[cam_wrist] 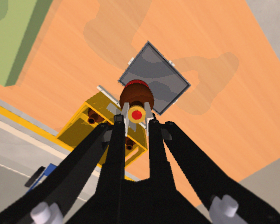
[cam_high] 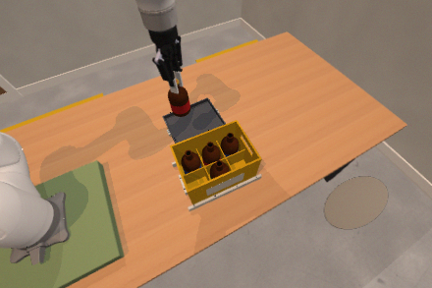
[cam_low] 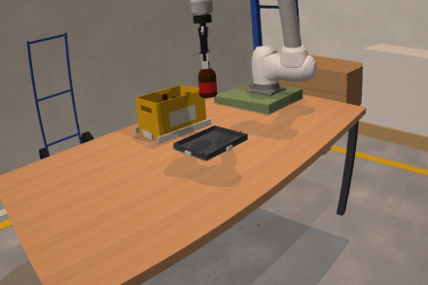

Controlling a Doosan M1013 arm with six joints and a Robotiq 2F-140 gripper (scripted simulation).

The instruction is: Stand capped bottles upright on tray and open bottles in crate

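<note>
Right now the bottle is 7 cm below my hand. Also, from my hand: crate (4 cm ahead, 22 cm to the right, 26 cm below); then tray (5 cm ahead, 6 cm to the left, 33 cm below).
</note>
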